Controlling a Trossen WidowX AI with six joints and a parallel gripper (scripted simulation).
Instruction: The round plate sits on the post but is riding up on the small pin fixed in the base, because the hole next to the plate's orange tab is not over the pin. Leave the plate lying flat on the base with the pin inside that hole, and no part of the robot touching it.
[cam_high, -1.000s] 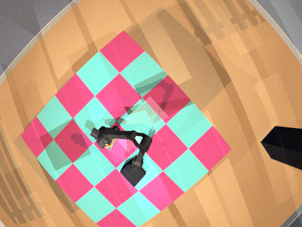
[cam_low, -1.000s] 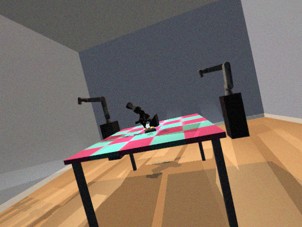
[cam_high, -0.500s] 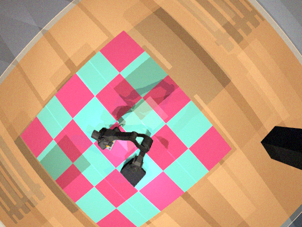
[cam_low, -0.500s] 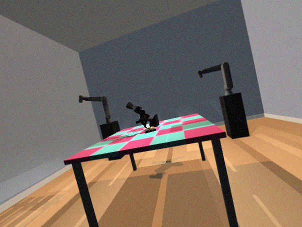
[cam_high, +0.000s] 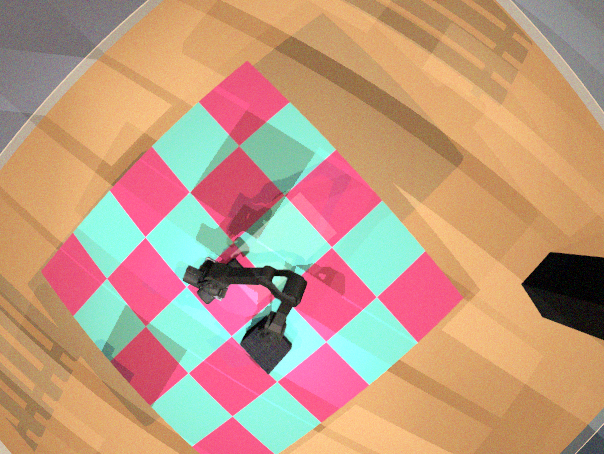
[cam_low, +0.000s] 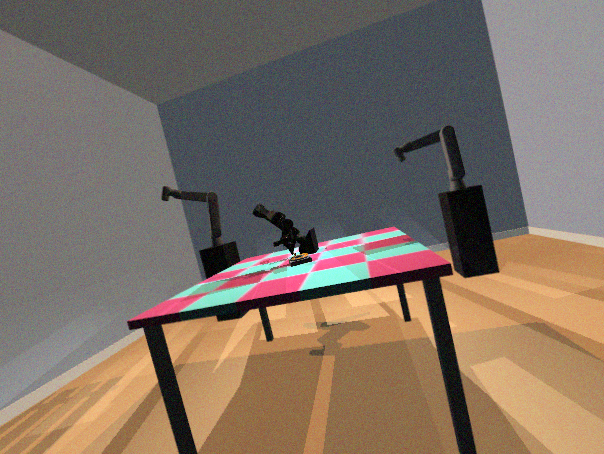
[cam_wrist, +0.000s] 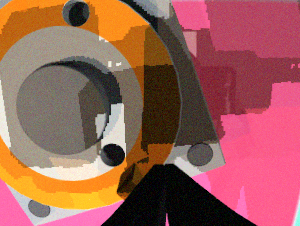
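Now: gripper tip 3 cm to the right of the plate, 1 cm short of it and 1 cm above it. Round my gripper tip: square grey base 4 cm to the left, 3 cm ahead, 2 cm below.
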